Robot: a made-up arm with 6 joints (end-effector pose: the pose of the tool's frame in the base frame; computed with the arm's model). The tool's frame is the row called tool.
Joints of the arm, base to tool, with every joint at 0 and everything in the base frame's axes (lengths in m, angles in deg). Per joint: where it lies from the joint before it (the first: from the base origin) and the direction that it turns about. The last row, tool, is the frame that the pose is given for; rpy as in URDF.
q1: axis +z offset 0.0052 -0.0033 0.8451
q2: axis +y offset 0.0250 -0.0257 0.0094
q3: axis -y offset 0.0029 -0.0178 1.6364
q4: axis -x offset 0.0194 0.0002 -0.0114
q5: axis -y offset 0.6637 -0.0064 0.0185
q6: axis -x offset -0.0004 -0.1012 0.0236
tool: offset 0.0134 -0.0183 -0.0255 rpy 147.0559 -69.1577 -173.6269
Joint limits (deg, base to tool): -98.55..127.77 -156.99..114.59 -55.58..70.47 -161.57..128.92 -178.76..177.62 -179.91..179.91
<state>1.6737 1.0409 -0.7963 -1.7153 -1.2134 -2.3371</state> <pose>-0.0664 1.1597 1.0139 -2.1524 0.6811 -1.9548</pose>
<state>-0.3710 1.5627 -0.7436 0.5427 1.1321 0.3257</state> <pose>1.1339 -0.5931 0.3006 -0.0900 -0.8792 -0.0124</pose>
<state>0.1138 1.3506 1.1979 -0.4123 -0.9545 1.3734</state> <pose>2.3391 0.0826 1.0606 -0.0713 -1.1996 0.9923</pose>
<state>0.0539 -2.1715 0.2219 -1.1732 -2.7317 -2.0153</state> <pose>-1.7555 -0.1684 0.4546 0.2778 -0.8340 -0.9455</pose>
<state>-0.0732 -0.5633 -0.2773 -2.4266 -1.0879 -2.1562</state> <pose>-0.1393 0.0102 2.3681 1.1812 2.1474 -0.6754</pose>
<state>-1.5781 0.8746 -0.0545 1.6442 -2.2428 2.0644</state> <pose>-0.0662 -1.8028 1.3952 1.1818 1.0710 0.4275</pose>
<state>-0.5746 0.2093 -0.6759 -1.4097 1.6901 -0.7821</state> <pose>0.5604 -0.4720 1.8533 0.6683 1.4400 1.8476</pose>
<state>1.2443 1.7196 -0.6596 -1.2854 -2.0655 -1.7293</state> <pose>0.4184 1.0046 0.1986 2.4094 -1.3493 0.7216</pose>
